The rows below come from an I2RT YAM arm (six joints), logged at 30 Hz.
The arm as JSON. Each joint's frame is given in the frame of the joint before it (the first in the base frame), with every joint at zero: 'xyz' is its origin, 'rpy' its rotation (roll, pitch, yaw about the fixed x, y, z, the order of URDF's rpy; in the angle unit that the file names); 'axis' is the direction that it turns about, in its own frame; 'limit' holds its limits. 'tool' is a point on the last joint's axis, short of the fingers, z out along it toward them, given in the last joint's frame.
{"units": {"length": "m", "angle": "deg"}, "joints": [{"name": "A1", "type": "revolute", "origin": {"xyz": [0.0, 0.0, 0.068], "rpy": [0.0, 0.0, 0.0]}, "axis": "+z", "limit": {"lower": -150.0, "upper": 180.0}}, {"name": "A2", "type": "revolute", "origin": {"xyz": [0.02, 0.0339, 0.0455], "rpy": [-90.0, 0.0, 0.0]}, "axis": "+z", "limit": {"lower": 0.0, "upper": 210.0}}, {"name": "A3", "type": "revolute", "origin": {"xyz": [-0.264, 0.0, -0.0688], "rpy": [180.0, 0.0, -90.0]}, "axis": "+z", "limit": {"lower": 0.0, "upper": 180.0}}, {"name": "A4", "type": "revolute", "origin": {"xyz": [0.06, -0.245, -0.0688], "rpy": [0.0, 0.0, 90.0]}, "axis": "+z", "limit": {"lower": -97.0, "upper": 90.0}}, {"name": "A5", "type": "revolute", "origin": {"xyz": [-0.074, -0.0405, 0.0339], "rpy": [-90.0, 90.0, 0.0]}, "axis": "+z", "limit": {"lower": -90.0, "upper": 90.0}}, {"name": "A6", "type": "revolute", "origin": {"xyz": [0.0, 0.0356, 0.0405], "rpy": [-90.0, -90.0, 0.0]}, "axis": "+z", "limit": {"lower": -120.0, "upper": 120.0}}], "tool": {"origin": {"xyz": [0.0, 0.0, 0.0], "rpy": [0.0, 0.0, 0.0]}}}
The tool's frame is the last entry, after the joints.
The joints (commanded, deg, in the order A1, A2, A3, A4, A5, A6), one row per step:
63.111 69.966 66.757 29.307 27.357 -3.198
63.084 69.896 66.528 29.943 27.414 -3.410
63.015 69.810 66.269 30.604 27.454 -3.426
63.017 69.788 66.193 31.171 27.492 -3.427
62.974 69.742 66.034 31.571 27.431 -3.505
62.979 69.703 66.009 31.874 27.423 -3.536
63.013 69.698 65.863 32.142 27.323 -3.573
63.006 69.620 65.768 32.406 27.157 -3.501
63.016 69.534 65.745 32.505 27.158 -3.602
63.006 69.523 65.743 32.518 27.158 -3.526
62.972 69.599 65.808 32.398 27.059 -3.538
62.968 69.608 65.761 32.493 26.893 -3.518
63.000 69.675 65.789 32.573 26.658 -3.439
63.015 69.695 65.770 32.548 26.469 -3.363
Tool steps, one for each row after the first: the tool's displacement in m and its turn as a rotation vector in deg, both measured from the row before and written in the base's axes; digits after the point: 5 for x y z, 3 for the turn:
-0.00012 -0.00060 -0.00002 0.274 -0.300 -0.162
0.00001 -0.00076 -0.00009 0.431 -0.213 -0.111
-0.00021 -0.00045 0.00057 0.464 -0.218 -0.032
-0.00001 -0.00039 -0.00009 0.183 -0.194 -0.021
-0.00023 -0.00039 0.00052 0.257 -0.163 -0.001
-0.00019 0.00011 -0.00040 0.063 -0.118 0.107
-0.00028 -0.00042 0.00022 0.239 -0.147 0.169
-0.00030 -0.00048 0.00040 0.068 -0.122 -0.034
0.00001 -0.00009 0.00006 0.077 0.027 0.023
0.00031 0.00037 -0.00012 -0.147 0.011 0.048
-0.00003 0.00011 -0.00014 0.014 -0.079 0.150
-0.00009 0.00044 0.00004 0.045 -0.080 0.272
-0.00006 0.00028 -0.00022 -0.041 -0.014 0.213

